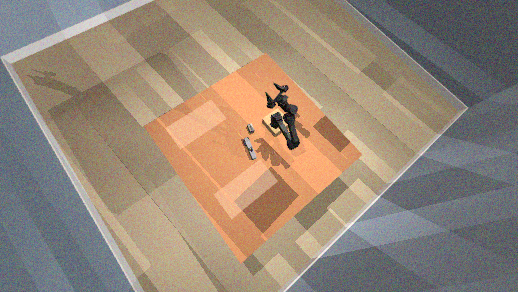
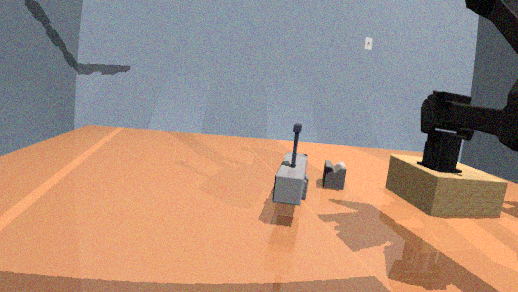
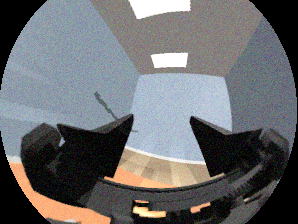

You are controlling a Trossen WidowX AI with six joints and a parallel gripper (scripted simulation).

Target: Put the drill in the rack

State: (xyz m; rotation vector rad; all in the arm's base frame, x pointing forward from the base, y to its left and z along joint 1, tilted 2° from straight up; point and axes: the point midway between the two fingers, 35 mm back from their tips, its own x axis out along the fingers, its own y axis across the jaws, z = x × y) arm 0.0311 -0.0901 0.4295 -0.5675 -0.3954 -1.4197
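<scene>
Now: gripper tip 430 mm above the dark blue key, 280 mm short of it and 110 mm to the right of it. The rest, counted from my gripper tip: grey notched rack 500 mm below, 120 mm ahead, 30 mm to the right; tan drill 470 mm below, 250 mm ahead, 60 mm to the left.
</scene>
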